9 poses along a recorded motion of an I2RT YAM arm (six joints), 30 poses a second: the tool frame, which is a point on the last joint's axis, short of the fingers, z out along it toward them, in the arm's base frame.
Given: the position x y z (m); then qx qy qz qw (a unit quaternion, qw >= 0).
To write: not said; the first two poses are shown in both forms.
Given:
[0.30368, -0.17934, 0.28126, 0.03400, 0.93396, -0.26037, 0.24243]
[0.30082, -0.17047, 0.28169, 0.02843, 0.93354, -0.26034, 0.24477]
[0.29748, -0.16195, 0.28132, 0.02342, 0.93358, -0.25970, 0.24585]
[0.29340, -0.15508, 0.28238, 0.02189, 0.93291, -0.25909, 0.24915]
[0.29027, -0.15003, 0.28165, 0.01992, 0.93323, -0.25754, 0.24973]
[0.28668, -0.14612, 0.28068, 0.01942, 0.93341, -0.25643, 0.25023]
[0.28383, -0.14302, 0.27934, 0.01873, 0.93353, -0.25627, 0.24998]
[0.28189, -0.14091, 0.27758, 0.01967, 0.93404, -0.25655, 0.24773]
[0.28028, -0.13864, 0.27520, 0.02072, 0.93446, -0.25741, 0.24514]
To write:
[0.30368, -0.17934, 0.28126, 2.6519, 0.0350, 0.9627, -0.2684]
[0.30082, -0.17047, 0.28169, 2.6470, 0.0293, 0.9628, -0.2685]
[0.29748, -0.16195, 0.28132, 2.6448, 0.0242, 0.9631, -0.2679]
[0.29340, -0.15508, 0.28238, 2.6380, 0.0226, 0.9633, -0.2675]
[0.29027, -0.15003, 0.28165, 2.6368, 0.0206, 0.9638, -0.2660]
[0.28668, -0.14612, 0.28068, 2.6358, 0.0201, 0.9641, -0.2649]
[0.28383, -0.14302, 0.27934, 2.6363, 0.0193, 0.9641, -0.2647]
[0.28189, -0.14091, 0.27758, 2.6409, 0.0203, 0.9641, -0.2648]
[0.28028, -0.13864, 0.27520, 2.6463, 0.0214, 0.9639, -0.2655]

